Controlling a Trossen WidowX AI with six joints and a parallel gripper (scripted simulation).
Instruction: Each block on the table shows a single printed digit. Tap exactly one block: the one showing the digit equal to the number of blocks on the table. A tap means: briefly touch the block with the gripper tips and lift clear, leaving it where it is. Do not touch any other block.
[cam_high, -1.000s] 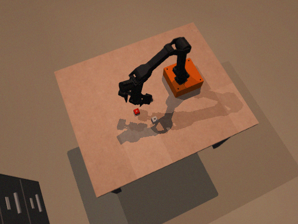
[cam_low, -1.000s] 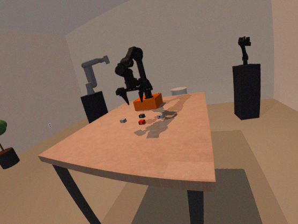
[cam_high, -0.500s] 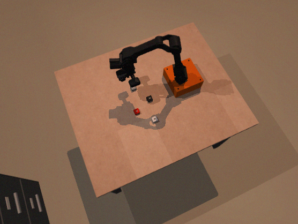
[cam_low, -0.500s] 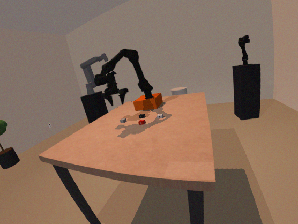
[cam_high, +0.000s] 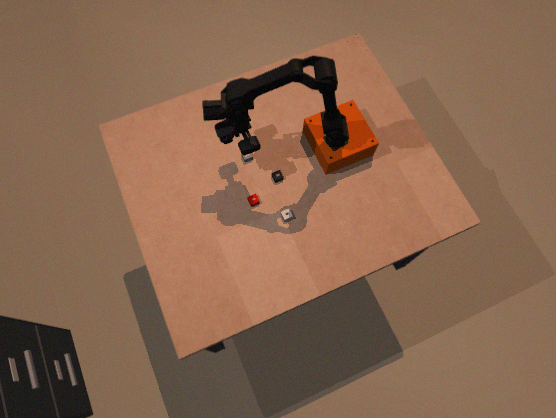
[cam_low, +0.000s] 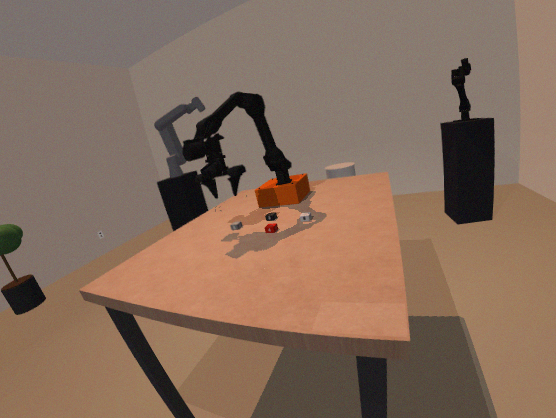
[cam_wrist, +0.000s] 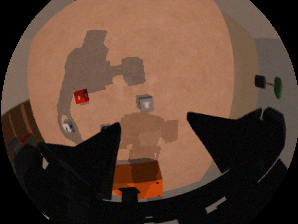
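Right now my gripper tip is 6 cm short of the red block, 16 cm to the right of it and 12 cm above it. Also, from my gripper tip: white block: 1 cm behind, 27 cm to the left, 12 cm below; black block: 6 cm behind, 13 cm to the left, 12 cm below; grey block: 1 cm behind, 12 cm below.
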